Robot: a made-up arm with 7 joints. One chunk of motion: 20 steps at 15 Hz.
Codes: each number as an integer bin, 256 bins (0 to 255) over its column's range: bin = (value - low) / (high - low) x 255, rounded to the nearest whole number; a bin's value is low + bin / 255 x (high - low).
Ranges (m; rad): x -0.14..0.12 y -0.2..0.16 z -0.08..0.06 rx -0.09..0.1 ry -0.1..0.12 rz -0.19..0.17
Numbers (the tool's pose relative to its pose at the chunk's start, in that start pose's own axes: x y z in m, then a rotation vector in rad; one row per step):
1: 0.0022 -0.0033 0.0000 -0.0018 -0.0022 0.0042
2: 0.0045 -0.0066 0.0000 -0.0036 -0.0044 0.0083
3: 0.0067 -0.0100 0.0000 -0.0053 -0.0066 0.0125
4: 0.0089 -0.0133 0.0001 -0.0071 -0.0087 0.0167
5: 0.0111 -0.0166 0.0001 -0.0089 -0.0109 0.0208
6: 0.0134 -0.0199 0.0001 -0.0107 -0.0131 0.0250
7: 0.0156 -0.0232 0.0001 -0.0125 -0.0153 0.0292
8: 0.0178 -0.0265 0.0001 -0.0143 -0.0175 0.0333
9: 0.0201 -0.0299 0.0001 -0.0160 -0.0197 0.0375
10: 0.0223 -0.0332 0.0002 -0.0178 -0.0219 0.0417
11: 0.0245 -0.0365 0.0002 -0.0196 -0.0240 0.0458
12: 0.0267 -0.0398 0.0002 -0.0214 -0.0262 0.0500
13: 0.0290 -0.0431 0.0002 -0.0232 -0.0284 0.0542
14: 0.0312 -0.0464 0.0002 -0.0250 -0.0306 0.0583
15: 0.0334 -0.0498 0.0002 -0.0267 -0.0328 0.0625
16: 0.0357 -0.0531 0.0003 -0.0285 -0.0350 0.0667
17: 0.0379 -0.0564 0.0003 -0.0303 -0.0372 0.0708
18: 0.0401 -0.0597 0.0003 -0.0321 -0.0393 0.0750
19: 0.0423 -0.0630 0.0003 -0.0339 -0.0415 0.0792
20: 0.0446 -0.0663 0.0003 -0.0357 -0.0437 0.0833
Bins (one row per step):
1: 139 139 146 118 113 138
2: 142 137 146 116 111 140
3: 144 135 146 114 108 143
4: 146 132 146 111 106 146
5: 148 130 146 109 103 149
6: 150 128 146 106 101 152
7: 153 125 146 104 98 155
8: 155 123 146 102 96 158
9: 157 120 146 99 93 161
10: 159 118 146 97 91 164
11: 161 116 146 94 88 167
12: 163 113 146 92 86 170
13: 166 111 146 90 83 173
14: 168 109 146 87 80 176
15: 170 106 146 85 78 179
16: 172 104 146 83 75 182
17: 174 102 146 80 73 185
18: 177 99 146 78 70 188
19: 179 97 146 75 68 191
20: 181 95 146 73 65 194

